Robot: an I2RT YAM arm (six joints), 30 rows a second.
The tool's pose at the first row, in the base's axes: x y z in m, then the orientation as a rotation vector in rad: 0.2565 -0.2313 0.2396 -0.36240 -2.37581 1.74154
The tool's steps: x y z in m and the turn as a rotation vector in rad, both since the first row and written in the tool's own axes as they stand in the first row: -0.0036 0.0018 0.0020 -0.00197 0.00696 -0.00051; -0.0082 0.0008 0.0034 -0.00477 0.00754 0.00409; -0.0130 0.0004 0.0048 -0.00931 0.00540 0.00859; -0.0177 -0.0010 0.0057 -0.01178 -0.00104 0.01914; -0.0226 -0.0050 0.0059 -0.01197 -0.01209 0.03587; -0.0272 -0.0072 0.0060 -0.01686 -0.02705 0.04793; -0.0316 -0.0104 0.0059 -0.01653 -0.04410 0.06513; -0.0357 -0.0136 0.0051 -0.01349 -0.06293 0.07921; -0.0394 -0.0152 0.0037 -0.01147 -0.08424 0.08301; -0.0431 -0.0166 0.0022 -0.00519 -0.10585 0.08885; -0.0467 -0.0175 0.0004 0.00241 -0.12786 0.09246; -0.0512 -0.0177 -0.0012 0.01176 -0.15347 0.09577
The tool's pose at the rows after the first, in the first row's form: 0.2595 -0.2337 0.2373 -0.36750 -2.37279 1.73500; 0.2635 -0.2366 0.2378 -0.37410 -2.37609 1.73346; 0.2676 -0.2394 0.2378 -0.37871 -2.38291 1.73151; 0.2717 -0.2420 0.2389 -0.38727 -2.39208 1.73699; 0.2760 -0.2448 0.2427 -0.39974 -2.40360 1.75039; 0.2801 -0.2469 0.2448 -0.40398 -2.42132 1.75876; 0.2841 -0.2490 0.2479 -0.41240 -2.43655 1.77654; 0.2879 -0.2504 0.2512 -0.41505 -2.44965 1.79727; 0.2917 -0.2507 0.2531 -0.40250 -2.46326 1.81402; 0.2955 -0.2508 0.2549 -0.39155 -2.47318 1.83683; 0.2994 -0.2505 0.2563 -0.37698 -2.48141 1.86053; 0.3041 -0.2504 0.2570 0.35761 2.48371 -1.88357
